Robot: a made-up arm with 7 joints.
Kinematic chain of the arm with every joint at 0, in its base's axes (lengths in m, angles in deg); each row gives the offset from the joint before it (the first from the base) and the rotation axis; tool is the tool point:
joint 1: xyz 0 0 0 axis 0 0.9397 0.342
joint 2: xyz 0 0 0 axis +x
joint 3: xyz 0 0 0 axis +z
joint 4: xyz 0.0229 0 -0.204 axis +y
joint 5: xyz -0.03 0 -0.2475 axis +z
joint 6: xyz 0 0 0 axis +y
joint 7: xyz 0 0 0 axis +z
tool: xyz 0 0 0
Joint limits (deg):
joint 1: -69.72..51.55
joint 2: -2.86..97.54
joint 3: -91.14..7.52
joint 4: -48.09..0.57
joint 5: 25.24..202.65
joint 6: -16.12..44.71
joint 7: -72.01..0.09
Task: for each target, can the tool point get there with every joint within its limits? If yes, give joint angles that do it. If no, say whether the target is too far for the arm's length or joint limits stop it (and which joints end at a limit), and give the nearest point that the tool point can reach.
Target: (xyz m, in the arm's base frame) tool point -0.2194 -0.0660 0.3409
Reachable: no: joint limits stop it (at a limit: joint 1, joint 2, joint 3, joint 4) | nearest point 0.1211 0.3120 0.2763 | short by 0.513 m
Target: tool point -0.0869 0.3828 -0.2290
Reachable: yes | joints 18.35 65.29 -64.29 -15.70 68.34 4.61 -37.09
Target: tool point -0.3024 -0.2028 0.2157
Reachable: no: joint limits stop it (at a limit: joint 1, joint 2, joint 3, joint 4) | nearest point -0.2281 -0.2446 -0.2767 | short by 0.500 m
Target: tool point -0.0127 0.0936 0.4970
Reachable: no: too far | nearest point 0.1211 0.3120 0.2763 | short by 0.338 m
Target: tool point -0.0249 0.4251 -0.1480
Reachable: yes | joints 21.72 81.99 -43.38 -28.11 97.68 34.12 -61.54
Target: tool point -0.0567 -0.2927 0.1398
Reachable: no: joint limits stop it (at a limit: joint 1, joint 2, joint 4) | nearest point 0.3232 -0.2724 -0.0983 | short by 0.449 m
